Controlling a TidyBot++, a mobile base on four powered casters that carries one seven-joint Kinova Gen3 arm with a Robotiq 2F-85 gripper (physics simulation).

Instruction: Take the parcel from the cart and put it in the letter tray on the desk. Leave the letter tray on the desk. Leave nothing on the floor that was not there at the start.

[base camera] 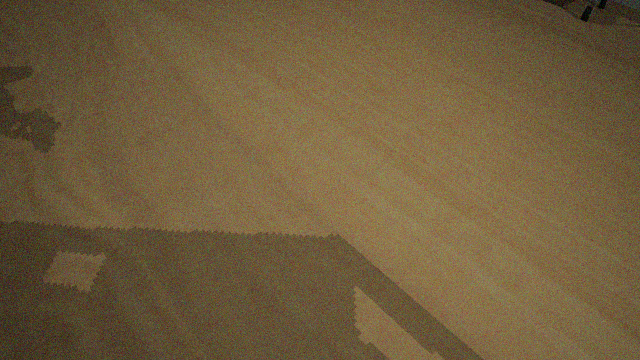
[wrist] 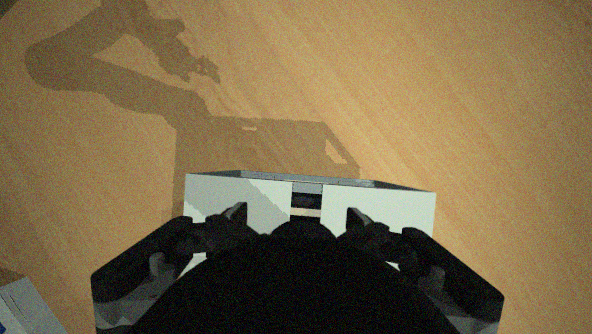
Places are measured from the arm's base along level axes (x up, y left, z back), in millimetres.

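Where they show: gripper, between the fingertips: point(wrist: 296, 215).
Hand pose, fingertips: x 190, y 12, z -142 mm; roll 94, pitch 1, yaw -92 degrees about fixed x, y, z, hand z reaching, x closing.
Note:
After its pixels a point has its place.
My gripper point(wrist: 296, 215) @[x 190, y 12, z -142 mm] is open, its two dark fingers wide apart at the lower middle of the wrist view, with nothing seen between them. Below and behind the fingers is a white box-like body point(wrist: 395, 202) @[x -14, y -172, z -126 mm] with a notch in the middle of its near wall. It looks like part of my own base, but I cannot tell for sure. The parcel, the cart, the letter tray and the desk cannot be made out in either view.
The wood-coloured floor point(base camera: 320, 125) @[x -396, y -37, z -582 mm] point(wrist: 450, 100) @[x -396, y -552, z -485 mm] carries shadows of the arm and base. A dark leg-like part point(base camera: 587, 12) @[x -362, y -980, z -1293 mm] shows at the top right of the base view. A grey object point(wrist: 30, 305) @[x -351, y 1211, z 547 mm] with a blue patch is cut off at the wrist view's lower left.

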